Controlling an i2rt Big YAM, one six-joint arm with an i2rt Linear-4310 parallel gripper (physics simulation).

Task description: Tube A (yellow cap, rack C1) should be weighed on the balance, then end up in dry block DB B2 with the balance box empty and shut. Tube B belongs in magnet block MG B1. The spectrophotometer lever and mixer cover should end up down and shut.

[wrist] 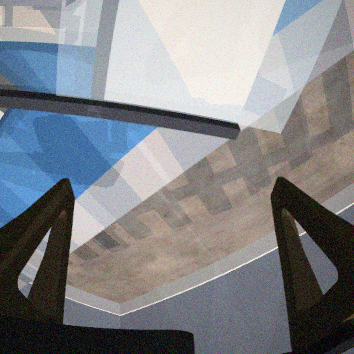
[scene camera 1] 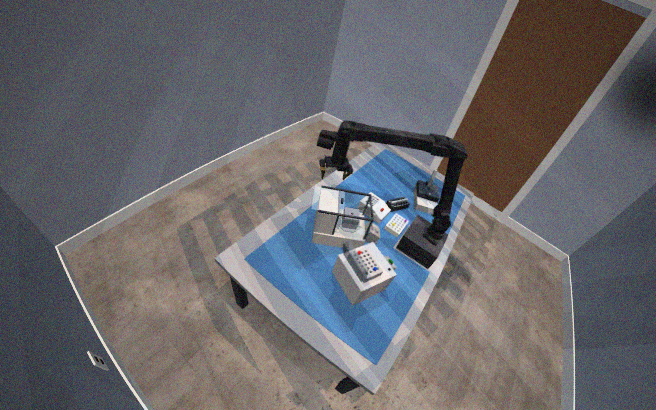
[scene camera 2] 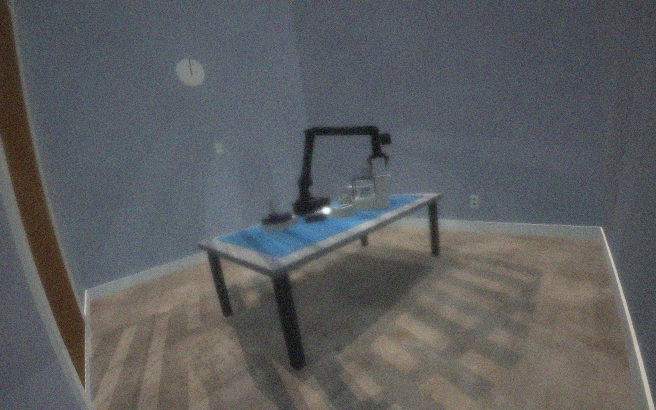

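My gripper (scene camera 1: pixel 335 177) (scene camera 2: pixel 378 162) (wrist: pixel 173 187) is open and empty. It hangs above the table's far long edge, beside and above the balance box (scene camera 1: pixel 327 236), a white case with clear panels and black rails. A black rail (wrist: pixel 165 116) of the box and its clear panels show in the wrist view, ahead of the fingers. A small white rack (scene camera 1: pixel 396 231) holds a yellow cap (scene camera 1: pixel 393 224) and a purple one. A black slotted block (scene camera 1: pixel 398 203) lies near it. A white block with rows of holes and red and blue spots (scene camera 1: pixel 366 262) stands on a large white box. Tube labels are too small to read.
A black-topped white device (scene camera 1: pixel 426 202) has an upright piece raised at its back. A white device with a red button (scene camera 1: pixel 375 206) stands beside the balance. The arm's dark base (scene camera 1: pixel 417 245) is at the near long edge of the blue-matted table (scene camera 1: pixel 300 320).
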